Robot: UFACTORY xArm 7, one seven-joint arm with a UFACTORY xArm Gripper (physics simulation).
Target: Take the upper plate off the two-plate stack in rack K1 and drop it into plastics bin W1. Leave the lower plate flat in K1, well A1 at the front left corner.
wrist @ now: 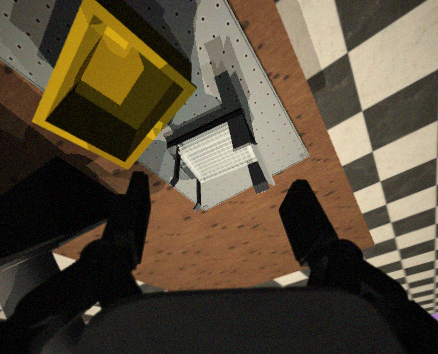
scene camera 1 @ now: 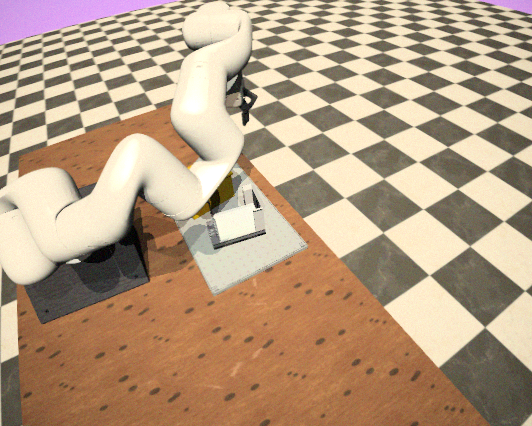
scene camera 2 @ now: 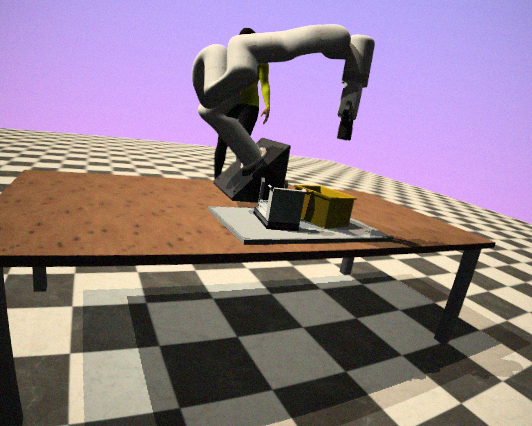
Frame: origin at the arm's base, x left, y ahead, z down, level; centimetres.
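Seen in the pictures: gripper, fingertip midpoint: [wrist: 220, 192] [scene camera 2: 343, 139]; arm's base, origin of the base link: [wrist: 20, 258] [scene camera 2: 254, 159].
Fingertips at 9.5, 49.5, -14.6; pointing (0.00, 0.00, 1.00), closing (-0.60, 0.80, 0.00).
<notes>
Offsets run from my fingertips to a thing's top centre, as dx, dy, dz. Level surfaces: height alone.
The white plate stack @[-14.2, -5.7, +22.4] [scene camera 1: 234, 223] [wrist: 217, 152] sits in rack K1 @[-14.2, -6.3, +15.6] [scene camera 1: 241, 241] [scene camera 2: 277, 225] [wrist: 258, 177], which has a dark base and upright corner pieces. The seam between upper and lower plate cannot be made out, and well A1 cannot be picked out. The yellow plastics bin W1 @[+3.8, -11.5, +17.6] [scene camera 1: 227, 187] [scene camera 2: 327, 212] [wrist: 115, 75] stands beside the rack, open at the top; the arm hides part of it in scene camera 1. My gripper [scene camera 1: 245, 120] [scene camera 2: 344, 135] [wrist: 220, 192] is open and empty, high above the table and well above bin and rack.
Bin and rack stand on a grey perforated board @[-4.4, -7.8, +27.5] [scene camera 1: 250, 265] [scene camera 2: 232, 222] [wrist: 280, 130] near the edge of the brown table @[dz +28.9] [scene camera 1: 200, 350] [scene camera 2: 125, 215] [wrist: 225, 240]. The arm's black base [scene camera 1: 120, 270] [scene camera 2: 275, 162] stands near the board. A person in a yellow top [scene camera 2: 264, 85] stands behind the arm.
</notes>
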